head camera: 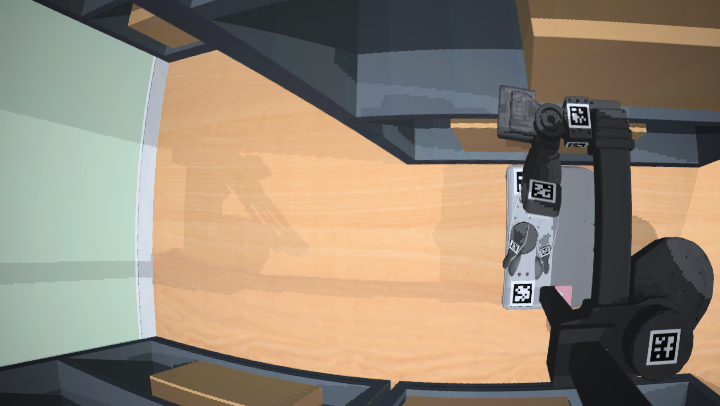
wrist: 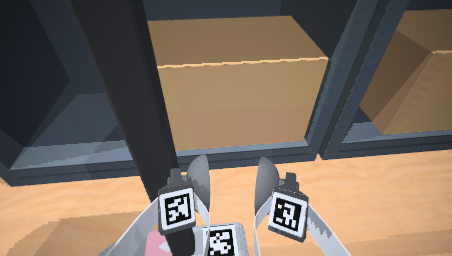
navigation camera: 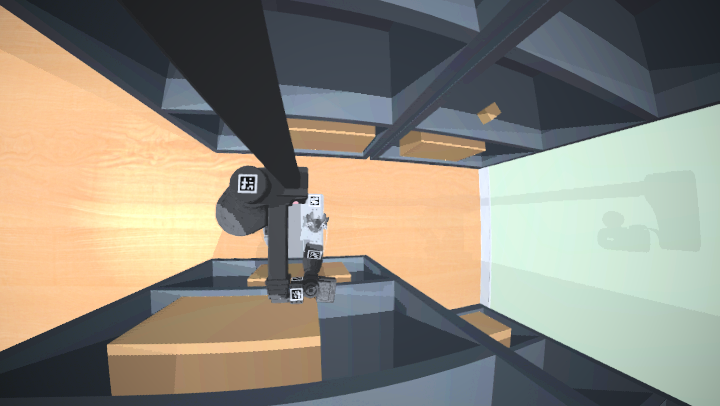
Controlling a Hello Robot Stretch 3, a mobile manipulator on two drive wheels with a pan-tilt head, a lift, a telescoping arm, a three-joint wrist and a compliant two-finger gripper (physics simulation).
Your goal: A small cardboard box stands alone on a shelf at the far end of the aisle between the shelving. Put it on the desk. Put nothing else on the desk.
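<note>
The small cardboard box stands alone on a dark shelf in the navigation view, at the upper right, near the pale green end wall. It does not show in the wrist view. My gripper is open with nothing between its fingers. It hangs over my own base, well apart from the small box and on the near side of it along the aisle. The desk does not show in these views.
Dark shelving lines both sides of the wooden aisle floor. A large carton stands on the shelf by my wrist. Lower shelves hold flat cartons. The green wall closes the aisle.
</note>
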